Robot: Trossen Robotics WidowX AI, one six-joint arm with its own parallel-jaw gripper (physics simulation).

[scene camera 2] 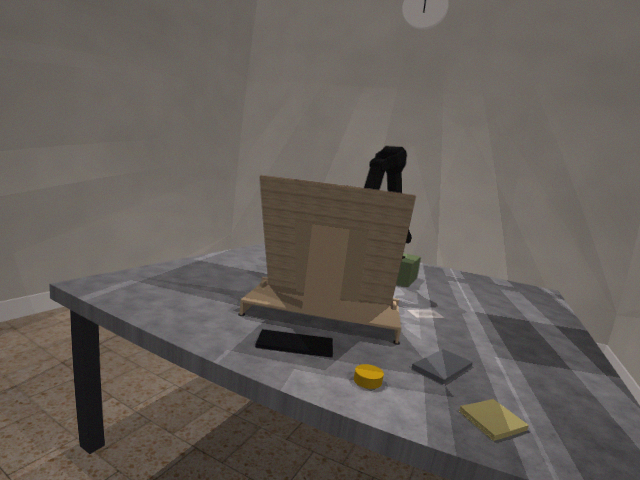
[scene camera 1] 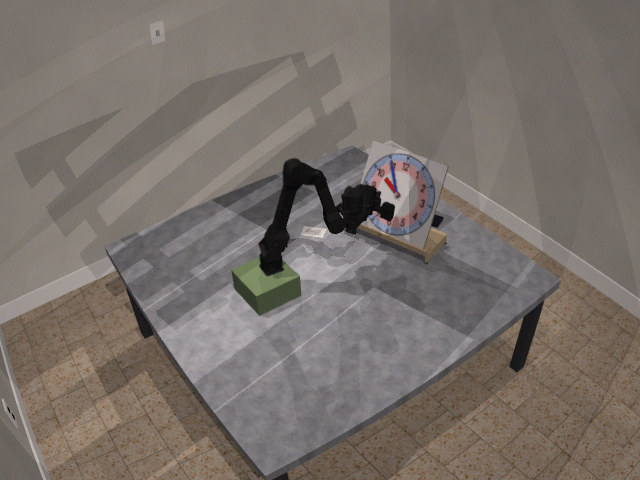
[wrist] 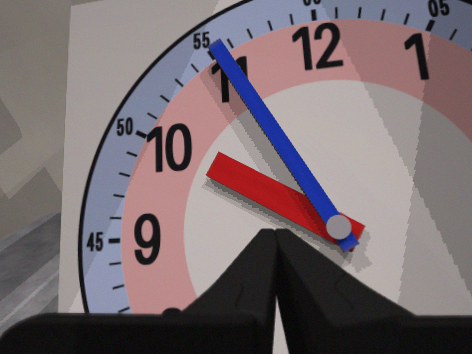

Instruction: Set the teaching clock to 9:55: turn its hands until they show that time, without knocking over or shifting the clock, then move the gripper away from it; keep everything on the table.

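Pixels of known places: gripper, fingertip midpoint: (scene camera 1: pixel 380 192) (wrist: pixel 273 242); arm's base, link origin: (scene camera 1: pixel 271 268).
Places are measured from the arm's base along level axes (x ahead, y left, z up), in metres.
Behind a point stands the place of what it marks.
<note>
The teaching clock (scene camera 1: pixel 413 193) @[x 0.564, y -0.020, z 0.116 m] (scene camera 2: pixel 281 206) @[x 0.622, y -0.057, z 0.175 m] (wrist: pixel 300 125) @[x 0.551, y 0.055, z 0.148 m] stands upright on its wooden base (scene camera 1: pixel 436 243) @[x 0.596, y -0.137, z -0.047 m] (scene camera 2: pixel 273 300) @[x 0.609, y -0.061, z -0.047 m], tilted slightly back. Its blue minute hand (scene camera 1: pixel 393 175) @[x 0.534, y 0.067, z 0.156 m] (wrist: pixel 270 122) @[x 0.533, y 0.065, z 0.154 m] points at the 55 mark by the 11. Its red hour hand (scene camera 1: pixel 391 187) @[x 0.520, y 0.059, z 0.113 m] (wrist: pixel 255 190) @[x 0.518, y 0.070, z 0.120 m] points at about the 10. My gripper (scene camera 1: pixel 391 210) (wrist: pixel 273 242) @[x 0.447, y 0.026, z 0.134 m] is shut and empty, in front of the lower left of the face. In the wrist view its tips show below the red hand, left of the pivot, overlapping neither hand. The gap to the face cannot be judged. In scene camera 2 the clock hides the gripper.
The arm stands on a green block (scene camera 1: pixel 266 289) @[x -0.061, y -0.091, z 0.000 m] (scene camera 2: pixel 408 271) @[x 0.045, y 0.075, z -0.031 m] on the grey table (scene camera 1: pixel 330 361) @[x -0.004, y -0.401, z -0.087 m] (scene camera 2: pixel 180 299) @[x 0.711, y -0.274, z -0.087 m]. A white card (scene camera 1: pixel 313 231) @[x 0.271, y 0.214, z -0.086 m] (scene camera 2: pixel 424 313) @[x 0.270, y 0.209, z -0.086 m] lies nearby. Behind the clock lie a black slab (scene camera 2: pixel 294 343) @[x 0.698, y 0.070, z -0.079 m], a yellow puck (scene camera 2: pixel 368 376) @[x 0.727, y 0.244, z -0.068 m], a grey slab (scene camera 2: pixel 442 365) @[x 0.572, y 0.335, z -0.077 m] and a yellow pad (scene camera 2: pixel 493 418) @[x 0.697, y 0.449, z -0.077 m].
</note>
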